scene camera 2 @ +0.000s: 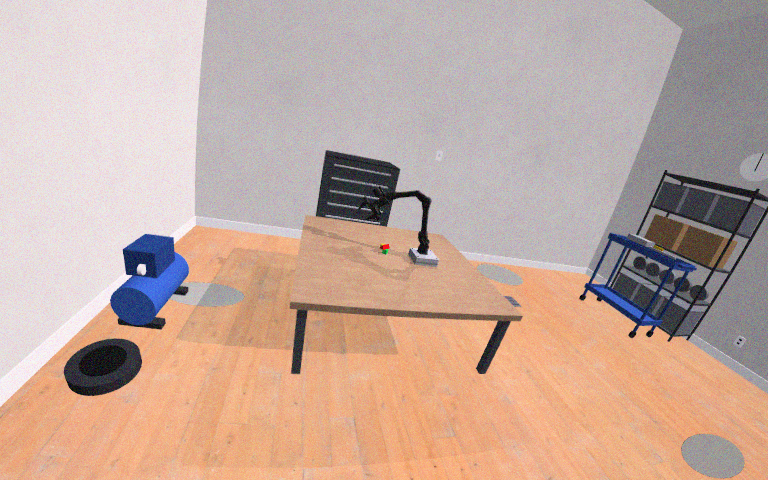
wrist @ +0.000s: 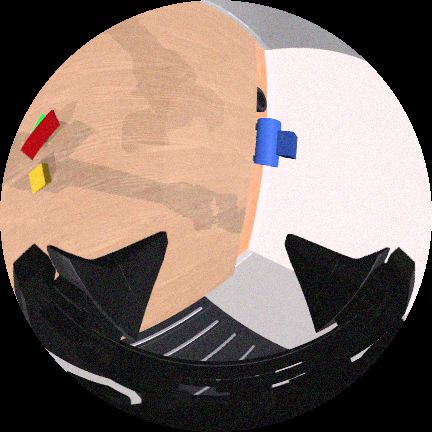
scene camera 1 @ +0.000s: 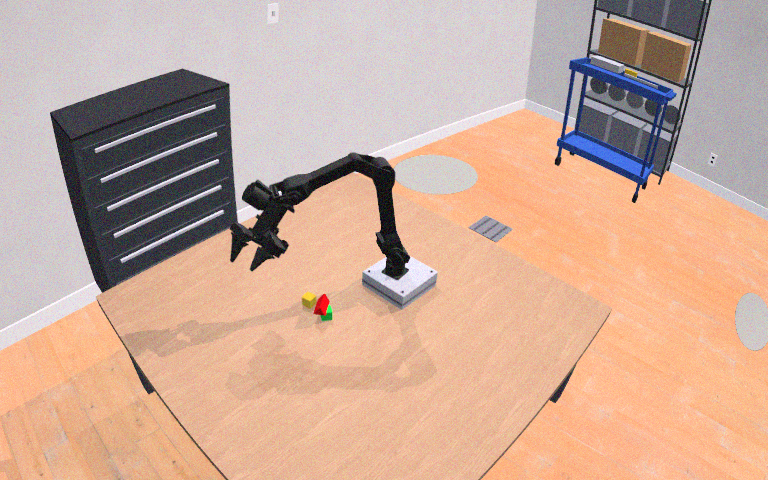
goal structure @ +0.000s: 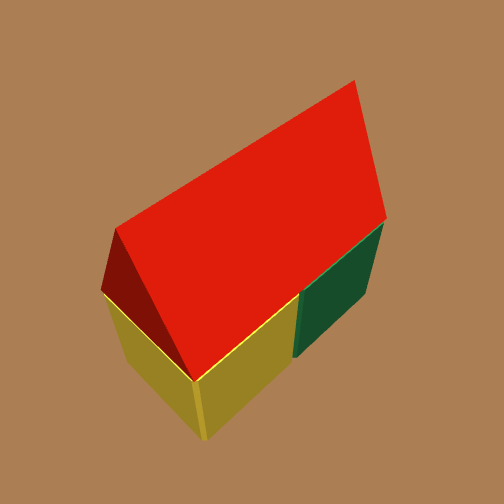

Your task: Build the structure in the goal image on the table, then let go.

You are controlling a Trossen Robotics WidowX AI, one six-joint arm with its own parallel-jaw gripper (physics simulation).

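Where they show: gripper, fingertip midpoint: (scene camera 2: pixel 361 215) (wrist: pixel 228 239) (scene camera 1: pixel 241 266); arm's base at its link origin: (scene camera 2: pixel 422 252) (scene camera 1: pixel 395 271).
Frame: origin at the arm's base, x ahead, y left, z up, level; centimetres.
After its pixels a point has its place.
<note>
A green block (scene camera 1: pixel 326 315) {x 26.7, y -5.8, z -3.4 cm} (scene camera 2: pixel 385 252) {x 25.9, y -5.1, z -4.1 cm} (wrist: pixel 40 121) sits on the table (scene camera 1: pixel 362 418) {x 49.8, y 24.7, z -5.6 cm} (scene camera 2: pixel 351 288) {x 60.6, y 40.9, z -5.5 cm} (wrist: pixel 210 75) {x 62.1, y 5.0, z -5.6 cm}, partly hidden by a red block. The red block (scene camera 1: pixel 321 305) {x 27.3, y -7.1, z 0.3 cm} (scene camera 2: pixel 385 246) {x 25.9, y -7.3, z -0.5 cm} (wrist: pixel 41 135) is longer and lies on top of the green block; it looks tilted in scene camera 1. A yellow cube (scene camera 1: pixel 308 300) {x 25.9, y -13.6, z -2.5 cm} (wrist: pixel 39 178) {x 25.2, y -15.0, z -2.3 cm} stands on the table beside them, apart from the green block. In scene camera 2 it is mostly hidden behind the red block. My gripper (scene camera 1: pixel 242 264) {x 42.9, y -23.0, z 15.6 cm} (scene camera 2: pixel 365 212) {x 42.9, y -23.0, z 15.6 cm} (wrist: pixel 228 239) {x 42.9, y -23.0, z 15.6 cm} is wide open and empty, high above the table and away from the blocks.
The arm's grey base plate (scene camera 1: pixel 416 280) {x -0.3, y 7.7, z 0.0 cm} (scene camera 2: pixel 423 259) {x 3.4, y 9.4, z -1.0 cm} is on the table, near the blocks. A dark drawer cabinet (scene camera 1: pixel 158 164) (scene camera 2: pixel 359 181) stands behind the table. A blue cart (scene camera 1: pixel 608 156) (scene camera 2: pixel 623 305) stands on the floor farther off.
</note>
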